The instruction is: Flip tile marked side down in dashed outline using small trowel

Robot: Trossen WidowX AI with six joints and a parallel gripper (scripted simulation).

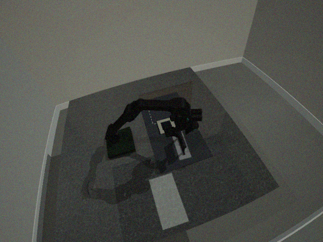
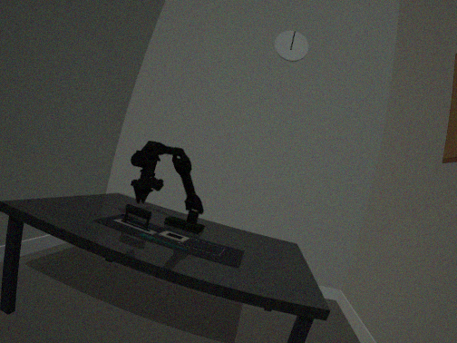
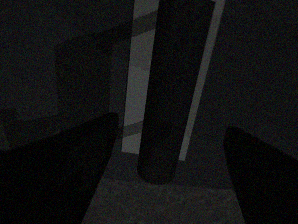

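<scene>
The tile is 180 mm to the left of my gripper tip, 110 mm below it and 20 mm behind it. Also, from my gripper tip: dark mat: 180 mm to the left, 130 mm below, 10 mm ahead; then thin teal piece: 140 mm to the left, 140 mm ahead, 110 mm below.
</scene>
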